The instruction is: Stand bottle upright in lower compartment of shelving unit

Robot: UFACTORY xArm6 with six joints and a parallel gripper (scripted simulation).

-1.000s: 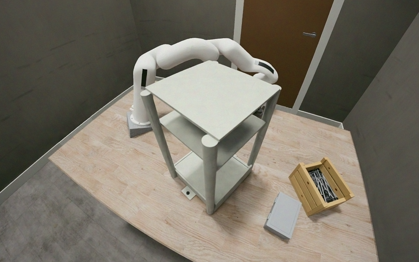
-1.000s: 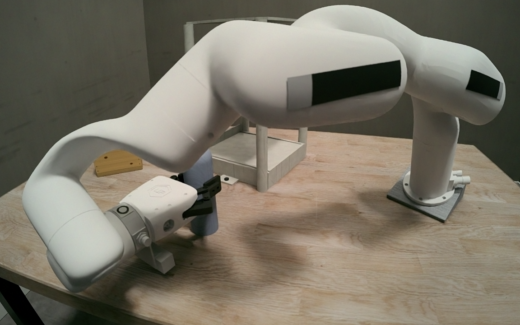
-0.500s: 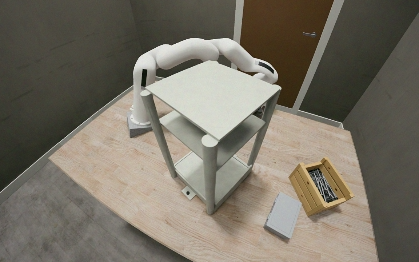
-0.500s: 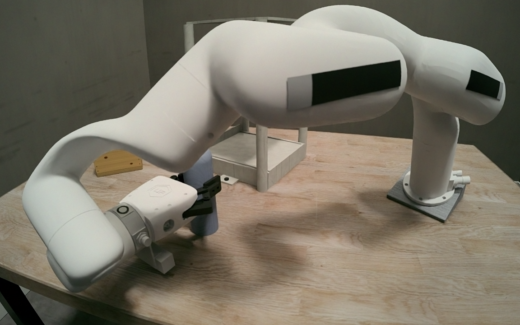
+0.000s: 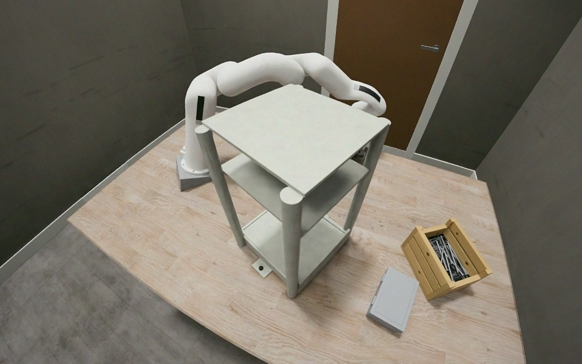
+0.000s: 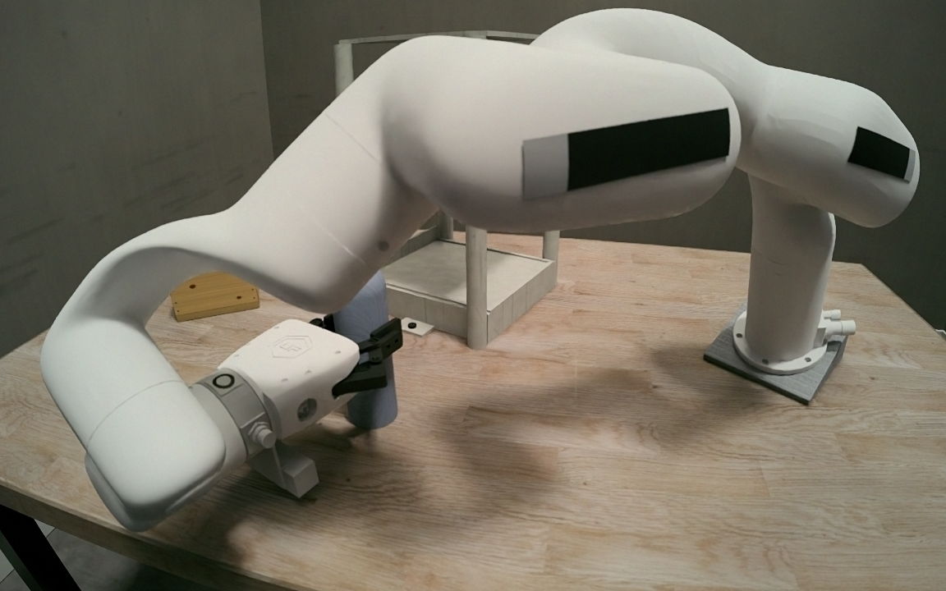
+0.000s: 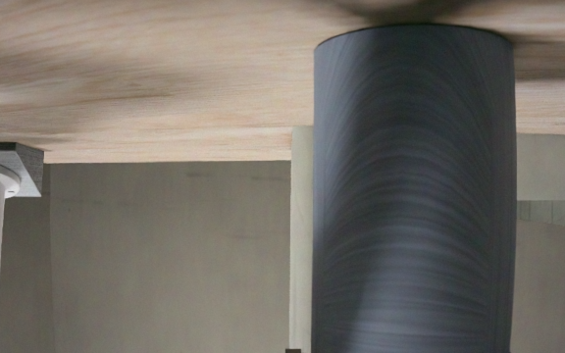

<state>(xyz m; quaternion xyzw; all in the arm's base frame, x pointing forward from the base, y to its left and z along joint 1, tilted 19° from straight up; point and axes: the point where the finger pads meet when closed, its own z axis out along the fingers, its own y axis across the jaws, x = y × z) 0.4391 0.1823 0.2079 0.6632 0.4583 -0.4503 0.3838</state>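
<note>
The shelving unit lies 310 mm to the right of my hand, 90 mm above it and 10 mm ahead of it. Also, from my hand: flat grey case 350 mm to the right, 300 mm ahead, 80 mm below; crate 400 mm ahead, 200 mm to the right, 60 mm below.
</note>
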